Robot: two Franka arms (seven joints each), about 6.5 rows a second.
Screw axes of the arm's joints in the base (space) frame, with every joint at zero. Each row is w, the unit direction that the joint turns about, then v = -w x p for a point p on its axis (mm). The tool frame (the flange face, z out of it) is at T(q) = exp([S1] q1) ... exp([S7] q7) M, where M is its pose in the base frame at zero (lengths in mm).
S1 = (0, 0, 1, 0, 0, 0)
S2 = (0, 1, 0, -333, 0, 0)
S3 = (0, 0, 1, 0, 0, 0)
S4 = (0, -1, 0, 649, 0, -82.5)
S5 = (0, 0, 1, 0, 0, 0)
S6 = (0, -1, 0, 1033, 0, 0)
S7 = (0, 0, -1, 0, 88, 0)
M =
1 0 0 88
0 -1 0 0
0 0 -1 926
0 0 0 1
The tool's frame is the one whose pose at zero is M.
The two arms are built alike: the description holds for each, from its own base.
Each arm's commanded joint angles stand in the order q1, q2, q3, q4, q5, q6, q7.
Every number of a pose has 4 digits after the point.
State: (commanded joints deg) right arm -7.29 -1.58 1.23 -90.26 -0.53 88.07 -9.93; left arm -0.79 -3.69 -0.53 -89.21 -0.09 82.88 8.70
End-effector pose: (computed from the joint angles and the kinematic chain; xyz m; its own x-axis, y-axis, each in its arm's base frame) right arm 0.5395 -0.0581 0.6345 0.9977 0.0672 -0.0122 0.0673 -0.9977 0.0079; left arm 0.5212 -0.0124 0.6550 0.9837 -0.1741 -0.0454 -0.1739 -0.9847 0.0079
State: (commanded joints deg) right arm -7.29 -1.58 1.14 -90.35 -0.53 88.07 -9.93; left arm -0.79 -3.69 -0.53 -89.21 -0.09 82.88 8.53
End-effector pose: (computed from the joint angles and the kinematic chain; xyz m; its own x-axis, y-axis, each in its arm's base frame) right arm 0.5394 -0.0590 0.6338 0.9978 0.0656 -0.0137 0.0657 -0.9978 0.0075; left arm 0.5212 -0.0124 0.6550 0.9842 -0.1712 -0.0454 -0.1710 -0.9852 0.0078
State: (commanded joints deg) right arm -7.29 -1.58 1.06 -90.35 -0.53 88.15 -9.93; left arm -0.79 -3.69 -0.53 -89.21 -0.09 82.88 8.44
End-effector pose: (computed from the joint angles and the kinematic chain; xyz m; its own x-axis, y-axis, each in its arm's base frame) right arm 0.5394 -0.0598 0.6339 0.9979 0.0642 -0.0123 0.0643 -0.9979 0.0077; left arm 0.5212 -0.0124 0.6550 0.9845 -0.1696 -0.0454 -0.1695 -0.9855 0.0077
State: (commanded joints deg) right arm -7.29 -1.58 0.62 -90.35 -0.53 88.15 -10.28; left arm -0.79 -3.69 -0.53 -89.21 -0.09 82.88 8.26
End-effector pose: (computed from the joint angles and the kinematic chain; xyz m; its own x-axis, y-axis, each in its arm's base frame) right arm 0.5390 -0.0640 0.6339 0.9980 0.0627 -0.0124 0.0628 -0.9980 0.0075; left arm 0.5212 -0.0124 0.6550 0.9850 -0.1665 -0.0454 -0.1664 -0.9860 0.0076
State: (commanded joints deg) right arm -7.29 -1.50 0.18 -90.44 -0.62 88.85 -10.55; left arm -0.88 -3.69 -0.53 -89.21 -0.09 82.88 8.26
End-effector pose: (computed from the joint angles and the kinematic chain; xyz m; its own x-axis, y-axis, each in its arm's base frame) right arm 0.5401 -0.0685 0.6335 0.9982 0.0598 -0.0035 0.0598 -0.9982 0.0104; left arm 0.5212 -0.0132 0.6550 0.9847 -0.1681 -0.0454 -0.1679 -0.9858 0.0076
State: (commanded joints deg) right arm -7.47 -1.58 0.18 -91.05 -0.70 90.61 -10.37; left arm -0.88 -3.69 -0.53 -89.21 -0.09 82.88 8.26
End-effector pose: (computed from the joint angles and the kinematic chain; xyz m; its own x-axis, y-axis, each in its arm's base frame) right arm 0.5425 -0.0707 0.6320 0.9984 0.0539 0.0174 0.0536 -0.9984 0.0157; left arm 0.5212 -0.0132 0.6550 0.9847 -0.1681 -0.0454 -0.1679 -0.9858 0.0076
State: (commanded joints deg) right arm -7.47 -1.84 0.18 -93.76 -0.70 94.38 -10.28; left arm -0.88 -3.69 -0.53 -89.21 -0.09 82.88 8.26
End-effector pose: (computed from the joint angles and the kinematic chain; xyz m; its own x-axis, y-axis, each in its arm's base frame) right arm 0.5468 -0.0711 0.6180 0.9978 0.0532 0.0400 0.0524 -0.9984 0.0198; left arm 0.5212 -0.0132 0.6550 0.9847 -0.1681 -0.0454 -0.1679 -0.9858 0.0076
